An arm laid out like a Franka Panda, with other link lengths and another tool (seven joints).
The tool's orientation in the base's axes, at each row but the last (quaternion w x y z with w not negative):
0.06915 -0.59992 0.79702 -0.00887
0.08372 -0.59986 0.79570 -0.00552
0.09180 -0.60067 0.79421 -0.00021
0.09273 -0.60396 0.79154 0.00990
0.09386 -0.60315 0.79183 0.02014
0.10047 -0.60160 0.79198 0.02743
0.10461 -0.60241 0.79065 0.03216
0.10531 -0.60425 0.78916 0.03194
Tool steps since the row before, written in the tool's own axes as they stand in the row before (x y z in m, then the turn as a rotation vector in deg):
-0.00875 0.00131 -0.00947 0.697 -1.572 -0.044
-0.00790 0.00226 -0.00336 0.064 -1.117 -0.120
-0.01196 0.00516 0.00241 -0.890 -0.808 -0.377
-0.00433 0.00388 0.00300 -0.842 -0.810 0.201
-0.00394 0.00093 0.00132 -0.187 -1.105 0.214
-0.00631 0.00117 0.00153 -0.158 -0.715 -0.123
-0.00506 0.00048 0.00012 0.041 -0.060 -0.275
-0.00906 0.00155 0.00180 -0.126 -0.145 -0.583
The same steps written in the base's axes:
-0.00003 0.00809 0.01012 1.307 -1.111 0.127
-0.00052 0.00787 0.00407 1.031 -0.385 0.232
-0.00144 0.01311 -0.00120 0.949 0.583 0.590
-0.00222 0.00556 -0.00263 1.016 0.610 0.014
0.00028 0.00419 -0.00069 1.134 -0.091 -0.088
0.00069 0.00655 -0.00037 0.710 -0.067 0.206
0.00083 0.00494 0.00088 0.012 -0.104 0.265
0.00098 0.00931 -0.00002 0.096 -0.023 0.606

